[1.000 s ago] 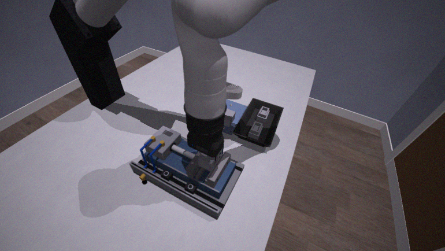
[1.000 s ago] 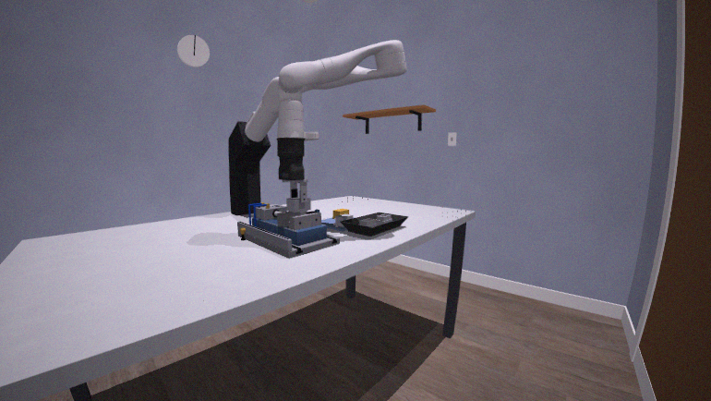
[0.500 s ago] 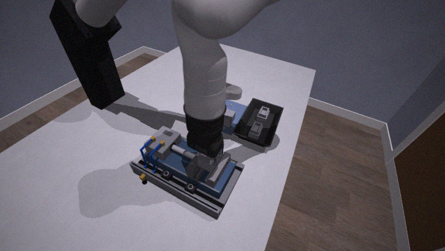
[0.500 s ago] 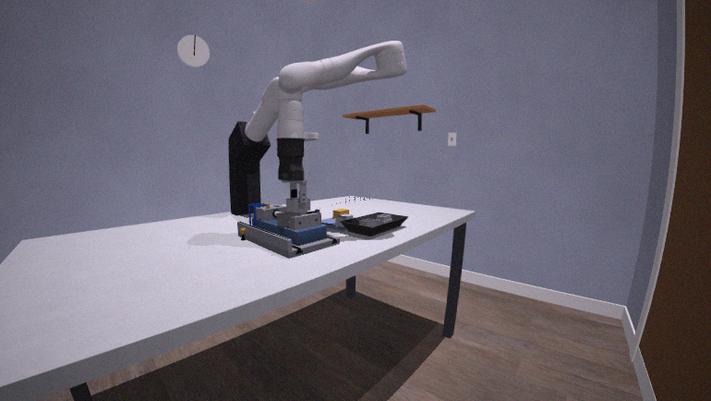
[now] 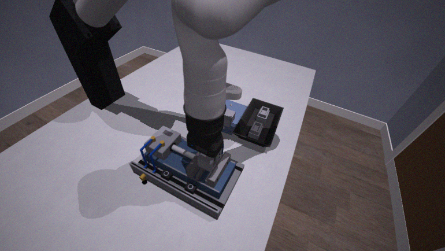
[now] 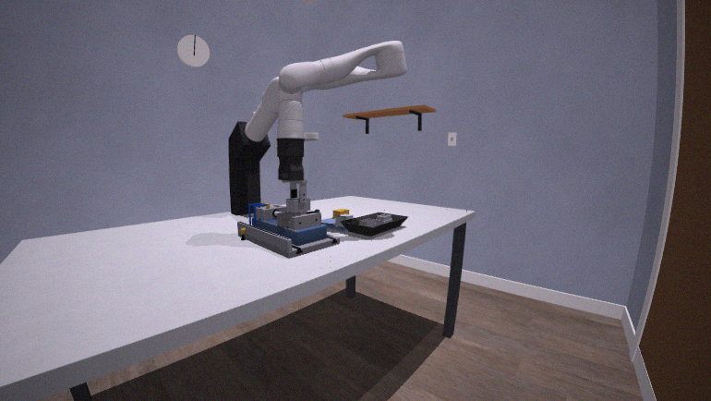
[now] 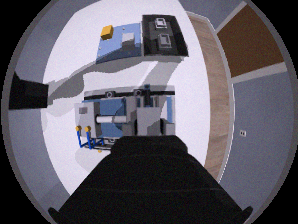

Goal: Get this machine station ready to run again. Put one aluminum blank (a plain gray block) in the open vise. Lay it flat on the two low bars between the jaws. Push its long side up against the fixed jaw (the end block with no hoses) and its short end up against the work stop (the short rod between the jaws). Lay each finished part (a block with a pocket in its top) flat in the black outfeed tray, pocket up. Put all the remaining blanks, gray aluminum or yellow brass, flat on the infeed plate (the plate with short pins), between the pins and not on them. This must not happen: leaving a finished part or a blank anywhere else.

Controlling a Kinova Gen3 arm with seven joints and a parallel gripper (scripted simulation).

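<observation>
My gripper is now 70 mm above the fixed jaw and 30 mm short of it. The rest, counted from my hand: black outfeed tray: 290 mm to the left, 140 mm below, 110 mm ahead; then vise: 110 mm below, 70 mm behind, 20 mm to the left; then gray aluminum blank: 270 mm to the left, 120 mm below, 20 mm behind.
</observation>
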